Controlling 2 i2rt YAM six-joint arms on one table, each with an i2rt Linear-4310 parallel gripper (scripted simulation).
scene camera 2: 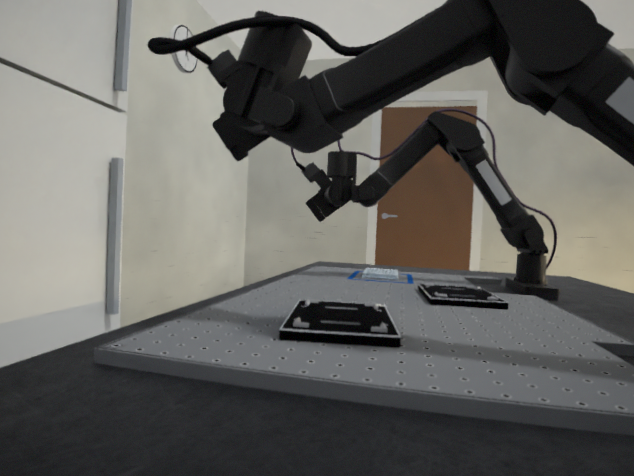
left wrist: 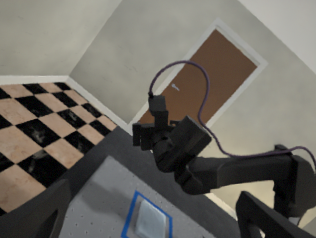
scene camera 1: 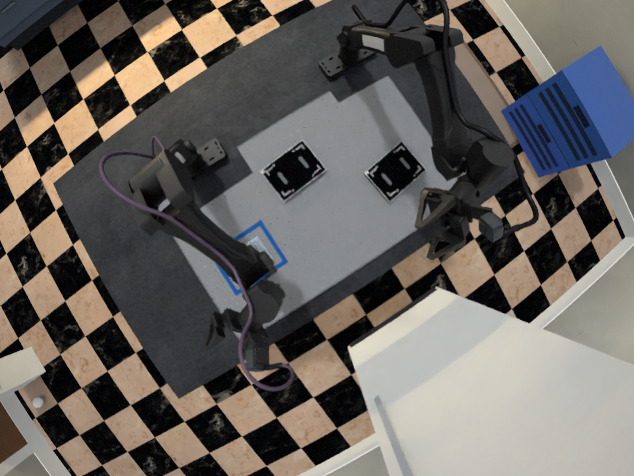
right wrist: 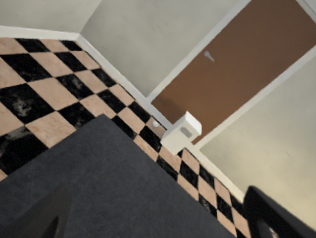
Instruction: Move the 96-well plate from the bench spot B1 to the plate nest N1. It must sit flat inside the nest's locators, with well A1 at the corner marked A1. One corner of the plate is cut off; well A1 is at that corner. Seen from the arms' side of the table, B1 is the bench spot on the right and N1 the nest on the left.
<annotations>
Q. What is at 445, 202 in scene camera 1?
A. My left gripper.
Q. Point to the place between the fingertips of my right gripper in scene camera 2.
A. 329, 199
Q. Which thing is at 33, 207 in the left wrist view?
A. My left gripper.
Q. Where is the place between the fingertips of my right gripper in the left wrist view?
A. At 154, 122
</annotations>
